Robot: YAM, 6 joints.
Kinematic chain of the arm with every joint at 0, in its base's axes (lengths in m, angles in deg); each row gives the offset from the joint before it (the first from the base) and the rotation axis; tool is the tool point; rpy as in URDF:
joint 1: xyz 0 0 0.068 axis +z
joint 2: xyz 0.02 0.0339 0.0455 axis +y
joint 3: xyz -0.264 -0.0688 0 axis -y
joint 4: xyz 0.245 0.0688 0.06 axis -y
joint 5: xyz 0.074 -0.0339 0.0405 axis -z
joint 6: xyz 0.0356 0 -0.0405 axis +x
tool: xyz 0 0 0 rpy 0 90 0
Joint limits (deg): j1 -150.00..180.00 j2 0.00..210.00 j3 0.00..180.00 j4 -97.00..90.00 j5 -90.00..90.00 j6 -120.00..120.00
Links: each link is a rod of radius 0.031 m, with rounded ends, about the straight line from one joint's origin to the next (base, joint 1, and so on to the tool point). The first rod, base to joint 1, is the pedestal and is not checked.
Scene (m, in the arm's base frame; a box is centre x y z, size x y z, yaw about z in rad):
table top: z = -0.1
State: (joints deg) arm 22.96 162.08 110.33 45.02 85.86 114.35
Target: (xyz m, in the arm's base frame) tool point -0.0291 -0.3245 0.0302
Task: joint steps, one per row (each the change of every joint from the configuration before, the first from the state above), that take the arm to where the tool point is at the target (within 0.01 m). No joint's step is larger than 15 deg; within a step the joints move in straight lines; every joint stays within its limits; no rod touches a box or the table.
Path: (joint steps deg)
1: -13.98 -4.17 -8.16 -0.81 0.52 0.00
2: -13.97 -4.18 -8.17 -0.81 0.52 0.00
3: -13.98 -4.17 -8.16 -0.82 0.51 0.00
4: -13.98 -4.17 -8.17 -0.81 0.52 0.00
5: -13.97 -4.18 -8.16 -0.81 0.52 0.00
6: -13.98 -4.17 -8.16 -0.81 0.51 0.00
7: -13.97 -4.18 -8.17 -0.82 0.52 0.00
8: -13.98 -4.17 -8.16 -0.81 0.52 0.00

